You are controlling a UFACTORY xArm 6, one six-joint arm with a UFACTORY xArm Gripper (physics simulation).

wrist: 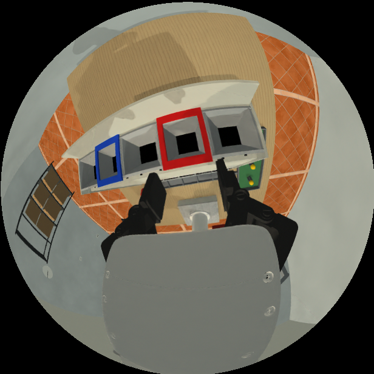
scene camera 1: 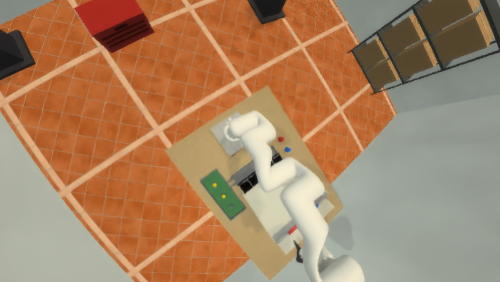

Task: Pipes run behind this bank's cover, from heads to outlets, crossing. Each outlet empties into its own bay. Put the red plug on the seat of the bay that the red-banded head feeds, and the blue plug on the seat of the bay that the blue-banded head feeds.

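Places are measured from the arm's base along level axes (x ahead, y left, z up), in millimetres.
Where they show: gripper, fingertip midpoint: [scene camera 1: 299,237].
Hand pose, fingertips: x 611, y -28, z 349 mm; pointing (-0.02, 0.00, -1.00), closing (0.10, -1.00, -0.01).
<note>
Things, the pixels of their centre, and the offset from my fingertips. "spot": a spot on its surface instead. Level surfaces: height alone.
- red band, surface spot: [scene camera 1: 292,230] spot: dy +1, dx +38, dz -102 mm
- blue band, surface spot: [scene camera 1: 316,205] spot: dy +178, dx -32, dz -53 mm
- pale cover, surface spot: [scene camera 1: 267,210] spot: dy -57, dx -114, dz -165 mm
- red plug, body centre: [scene camera 1: 281,139] dy +323, dx -387, dz -378 mm
- blue plug, body centre: [scene camera 1: 287,149] dy +330, dx -288, dz -378 mm
- green tray, surface spot: [scene camera 1: 209,178] spot: dy -276, dx -415, dz -395 mm
- wooden table, its level: dz -398 mm
My gripper [scene camera 1: 298,251] [wrist: 188,176] is open and empty, at the outer side of the row of heads, its fingers below the red-banded head in the wrist view. The red band [scene camera 1: 292,230] [wrist: 179,115] frames the second funnel-like head from the right in the wrist view. The blue band [scene camera 1: 316,205] [wrist: 110,182] frames another head, two places to its left. A pale cover [scene camera 1: 267,210] hides the pipes. The red plug [scene camera 1: 281,139] and blue plug [scene camera 1: 287,149] stand on the table beyond the bays. Black bays [scene camera 1: 248,183] show partly beside the arm; their seats cannot be made out.
A green tray [scene camera 1: 209,178] [wrist: 244,172] holds two yellow balls [scene camera 1: 214,185] [wrist: 253,166] beside the bank. The white arm [scene camera 1: 302,200] crosses above the bank from the grey base plate [scene camera 1: 219,134]. The wooden table [scene camera 1: 187,150] has a shelf rack off to one side.
</note>
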